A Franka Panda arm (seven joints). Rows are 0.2 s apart.
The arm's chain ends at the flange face. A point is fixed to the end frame.
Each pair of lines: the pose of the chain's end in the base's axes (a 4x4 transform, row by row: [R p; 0 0 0 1], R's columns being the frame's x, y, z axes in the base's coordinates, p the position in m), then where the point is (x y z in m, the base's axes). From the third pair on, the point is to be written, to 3 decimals.
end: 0.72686 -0.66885 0.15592 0.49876; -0.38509 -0.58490 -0.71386 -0.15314; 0.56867 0.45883 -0.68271 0.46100; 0 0 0 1
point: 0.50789 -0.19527 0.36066
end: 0.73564 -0.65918 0.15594 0.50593; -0.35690 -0.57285 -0.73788 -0.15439; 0.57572 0.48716 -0.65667 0.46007; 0 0 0 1
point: 0.51449 -0.20022 0.36132
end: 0.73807 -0.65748 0.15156 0.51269; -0.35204 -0.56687 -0.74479 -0.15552; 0.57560 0.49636 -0.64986 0.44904; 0 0 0 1
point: 0.521 -0.202 0.351
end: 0.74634 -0.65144 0.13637 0.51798; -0.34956 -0.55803 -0.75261 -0.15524; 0.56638 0.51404 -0.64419 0.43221; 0 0 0 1
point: 0.524 -0.203 0.334
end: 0.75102 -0.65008 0.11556 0.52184; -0.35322 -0.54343 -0.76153 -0.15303; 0.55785 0.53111 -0.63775 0.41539; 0 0 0 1
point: 0.526 -0.202 0.318
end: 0.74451 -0.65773 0.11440 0.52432; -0.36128 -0.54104 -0.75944 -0.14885; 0.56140 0.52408 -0.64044 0.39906; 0 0 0 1
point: 0.528 -0.198 0.301
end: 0.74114 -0.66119 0.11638 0.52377; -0.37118 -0.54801 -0.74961 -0.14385; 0.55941 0.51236 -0.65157 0.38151; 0 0 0 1
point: 0.528 -0.191 0.283
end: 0.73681 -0.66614 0.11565 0.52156; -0.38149 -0.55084 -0.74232 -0.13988; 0.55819 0.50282 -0.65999 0.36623; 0 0 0 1
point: 0.526 -0.186 0.267
